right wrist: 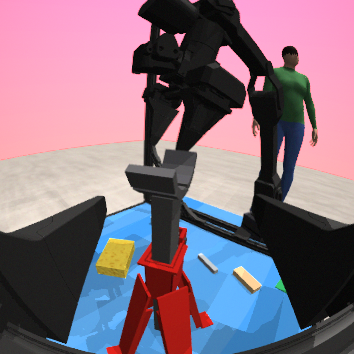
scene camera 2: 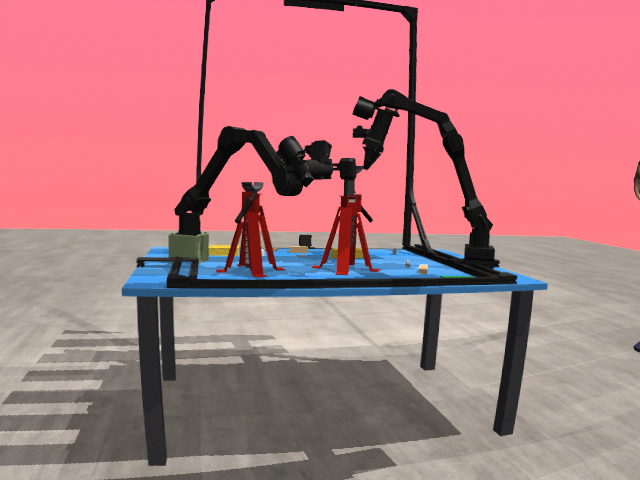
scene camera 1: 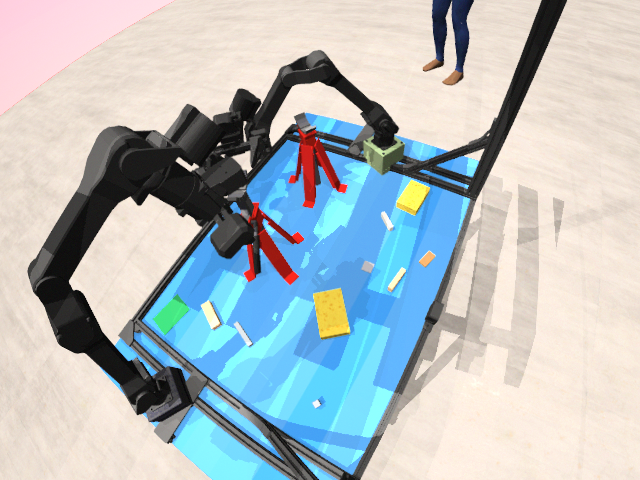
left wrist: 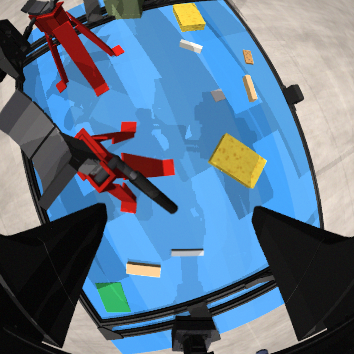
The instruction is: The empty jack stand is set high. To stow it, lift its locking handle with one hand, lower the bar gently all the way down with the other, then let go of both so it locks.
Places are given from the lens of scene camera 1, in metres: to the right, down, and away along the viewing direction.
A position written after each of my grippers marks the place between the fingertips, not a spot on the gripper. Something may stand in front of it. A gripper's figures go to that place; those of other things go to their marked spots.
my left gripper [scene camera 1: 241, 226]: -0.15, -0.03, 0.53
my right gripper [scene camera 1: 232, 171]: -0.19, -0.15, 0.62
green block [scene camera 1: 171, 314]: -0.44, 0.22, 0.79
